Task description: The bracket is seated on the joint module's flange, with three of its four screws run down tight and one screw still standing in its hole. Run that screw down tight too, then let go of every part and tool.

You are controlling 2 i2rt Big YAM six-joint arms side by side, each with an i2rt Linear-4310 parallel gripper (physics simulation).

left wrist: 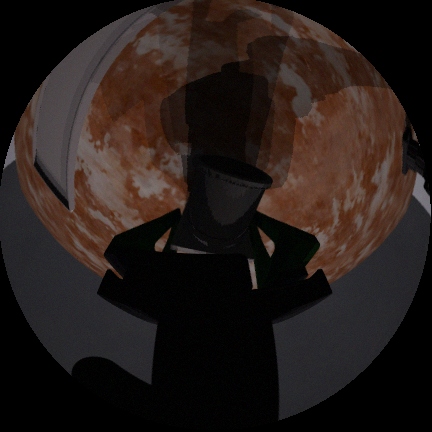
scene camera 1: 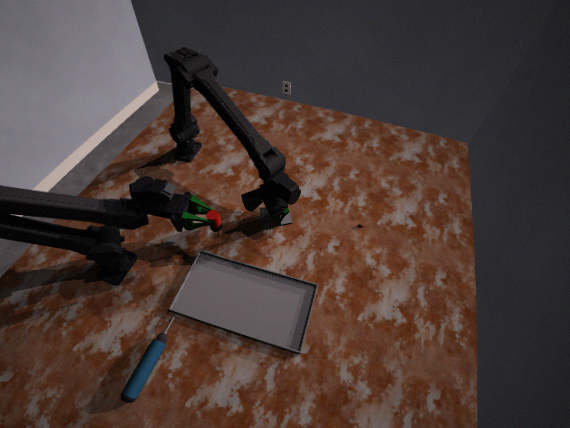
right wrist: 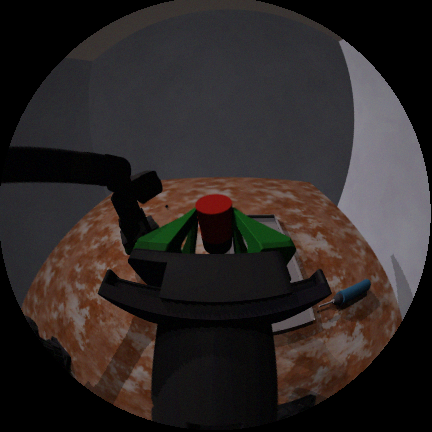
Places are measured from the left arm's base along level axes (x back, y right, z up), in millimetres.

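Pixels of known places: left gripper, fingertip midpoint: (left wrist: 214, 212) (scene camera 1: 275, 215); right gripper, fingertip midpoint: (scene camera 1: 213, 217) (right wrist: 214, 212); left arm's base, link origin: (scene camera 1: 188, 152); right arm's base, link origin: (scene camera 1: 118, 266).
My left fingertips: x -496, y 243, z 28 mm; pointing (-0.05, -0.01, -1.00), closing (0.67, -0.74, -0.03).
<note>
Ahead of a thing's pixels: the offset from my left fingertips to its top centre. "spot": to the spot under its first point.
My left gripper (scene camera 1: 284, 213) (left wrist: 214, 212) points down near the table and is shut on the dark, round joint module {dx +20, dy +7, dz +40 mm} (left wrist: 227, 207). A pale grey plate {dx -24, dy -17, dz +44 mm} (scene camera 1: 285, 219), which looks like the bracket, shows at its fingertips; pale strips show below the module in the left wrist view. The flange and the four screws cannot be made out. My right gripper (scene camera 1: 212, 218) (right wrist: 214, 212) is shut on a red-handled tool {dx +112, dy +212, dz +230 mm} (scene camera 1: 213, 217) (right wrist: 214, 220) with a dark lower end, held above the table left of the left gripper. A blue screwdriver {spot: dx +179, dy +601, dz +12 mm} (scene camera 1: 145, 367) (right wrist: 354, 293) lies on the table.
A shallow grey tray {dx -3, dy +323, dz -12 mm} (scene camera 1: 309, 320) (right wrist: 296, 272) lies in front of both grippers, near the blue screwdriver's tip. Its edge shows at the left of the left wrist view. A small dark thing {dx -317, dy -65, dz -16 mm} (scene camera 1: 359, 226) (right wrist: 166, 206) lies on the table to the right of the left gripper in the scene view.
</note>
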